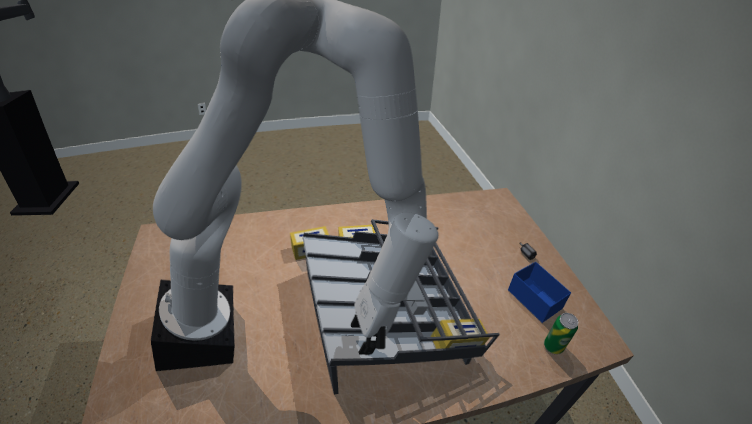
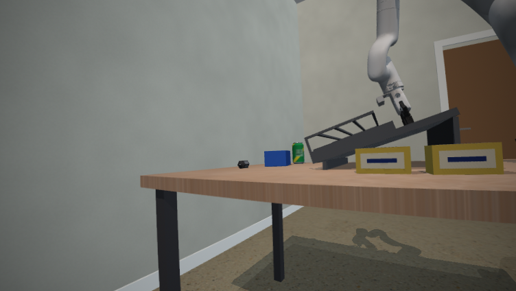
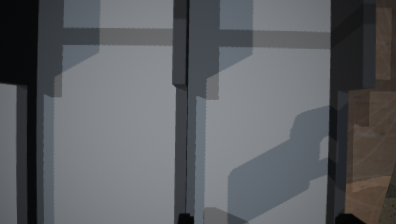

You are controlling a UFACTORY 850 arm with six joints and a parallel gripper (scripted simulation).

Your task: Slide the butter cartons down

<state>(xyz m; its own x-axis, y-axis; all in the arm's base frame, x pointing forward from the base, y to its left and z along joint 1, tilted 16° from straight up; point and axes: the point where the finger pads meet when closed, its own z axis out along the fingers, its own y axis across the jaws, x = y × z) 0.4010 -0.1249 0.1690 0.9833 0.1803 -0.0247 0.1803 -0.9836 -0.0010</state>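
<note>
The dark divider lies 2 cm behind my hand, 4 cm to the left of it and 4 cm below it. From my hand the other things lie so: small black object (60 cm ahead, 42 cm to the left, 15 cm below).
</note>
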